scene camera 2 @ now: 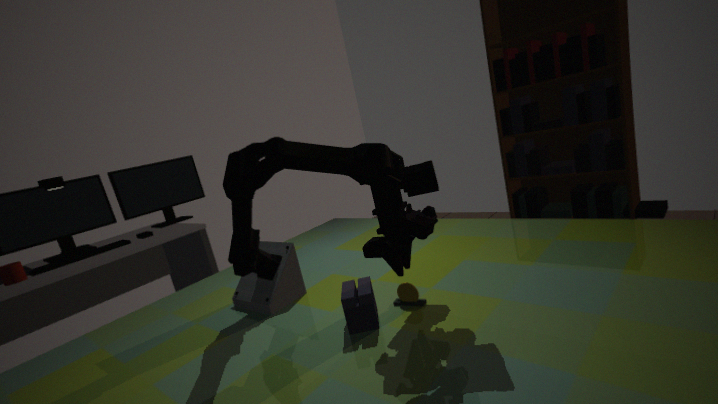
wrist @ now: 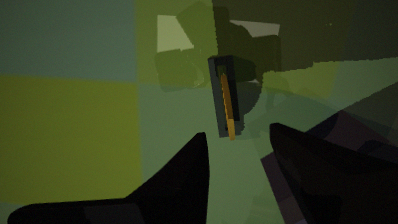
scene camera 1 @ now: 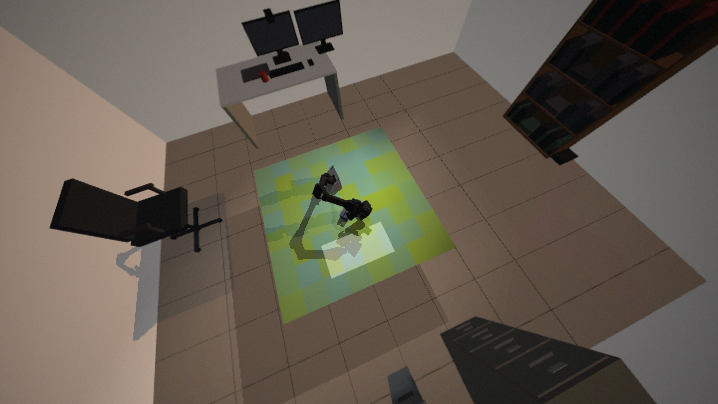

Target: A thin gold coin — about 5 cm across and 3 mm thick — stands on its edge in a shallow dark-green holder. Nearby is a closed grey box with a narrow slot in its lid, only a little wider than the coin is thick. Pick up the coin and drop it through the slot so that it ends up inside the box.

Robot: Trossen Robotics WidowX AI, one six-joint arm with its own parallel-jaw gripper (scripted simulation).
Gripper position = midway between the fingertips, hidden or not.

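There's my gripper [scene camera 2: 404, 272], and you'd spot the gripper [wrist: 237, 136] in the wrist view too.
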